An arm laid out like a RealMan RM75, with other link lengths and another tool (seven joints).
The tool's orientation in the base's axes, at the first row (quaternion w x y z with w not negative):
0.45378, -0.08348, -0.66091, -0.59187
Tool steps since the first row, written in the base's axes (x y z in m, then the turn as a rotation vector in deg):
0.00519, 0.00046, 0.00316, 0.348, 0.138, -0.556
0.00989, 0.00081, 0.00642, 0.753, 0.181, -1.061
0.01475, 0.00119, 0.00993, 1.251, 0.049, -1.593
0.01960, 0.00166, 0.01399, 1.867, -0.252, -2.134
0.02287, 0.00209, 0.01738, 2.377, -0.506, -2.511
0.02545, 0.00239, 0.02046, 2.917, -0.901, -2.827
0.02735, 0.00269, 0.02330, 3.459, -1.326, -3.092
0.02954, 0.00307, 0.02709, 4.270, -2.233, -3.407
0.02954, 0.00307, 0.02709, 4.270, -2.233, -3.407
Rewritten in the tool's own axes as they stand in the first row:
-0.00097, 0.00572, -0.00185, -0.647, -0.128, -0.118
-0.00154, 0.01117, -0.00354, -1.251, -0.210, -0.341
-0.00204, 0.01691, -0.00525, -1.852, -0.302, -0.764
-0.00219, 0.02305, -0.00682, -2.455, -0.371, -1.392
-0.00188, 0.02769, -0.00771, -2.903, -0.380, -1.907
-0.00134, 0.03162, -0.00840, -3.266, -0.366, -2.552
-0.00058, 0.03494, -0.00877, -3.580, -0.324, -3.219
0.00065, 0.03914, -0.00912, -3.879, -0.280, -4.439
0.00065, 0.03914, -0.00912, -3.879, -0.280, -4.439

